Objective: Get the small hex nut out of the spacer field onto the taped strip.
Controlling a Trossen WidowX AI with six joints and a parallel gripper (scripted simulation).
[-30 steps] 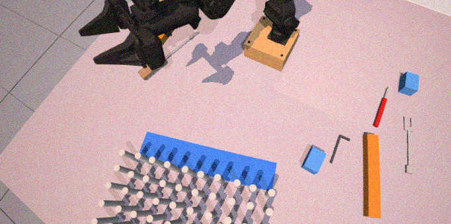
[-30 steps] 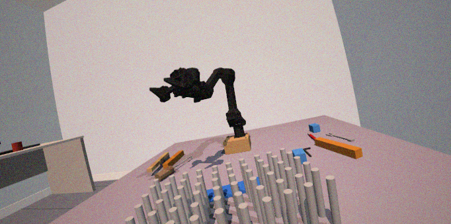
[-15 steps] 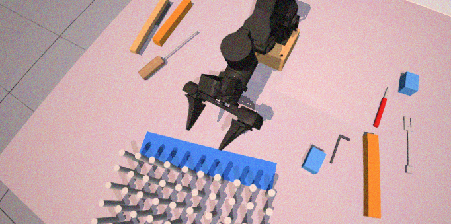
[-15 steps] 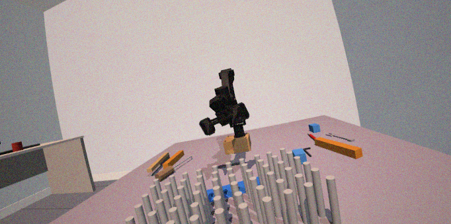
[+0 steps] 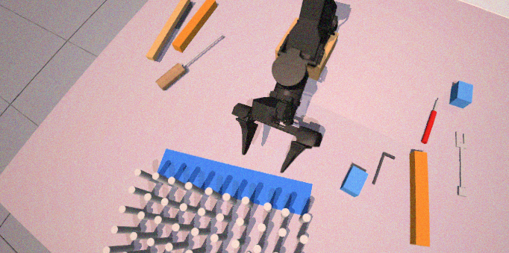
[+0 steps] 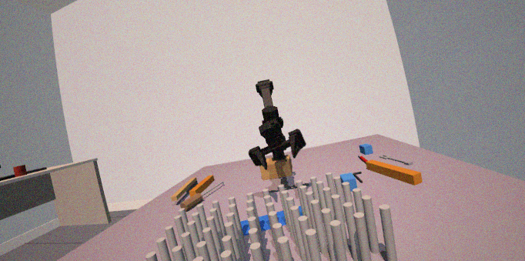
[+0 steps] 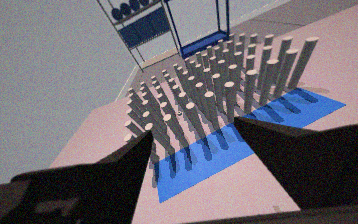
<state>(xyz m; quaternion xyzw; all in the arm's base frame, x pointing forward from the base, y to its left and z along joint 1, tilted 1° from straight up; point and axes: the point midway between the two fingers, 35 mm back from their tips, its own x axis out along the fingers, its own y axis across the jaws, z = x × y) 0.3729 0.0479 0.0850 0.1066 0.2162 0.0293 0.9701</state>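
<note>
Right now my gripper tip is 22 cm past the tool with brown wooden handle, 37 cm to the left of it and 14 cm above it. From my gripper tip the other things lie so: blue taped strip 5 cm ahead, 7 cm to the right, 15 cm below; then red screwdriver 37 cm behind, 33 cm to the left, 14 cm below; then black hex key 18 cm behind, 25 cm to the left, 15 cm below.
</note>
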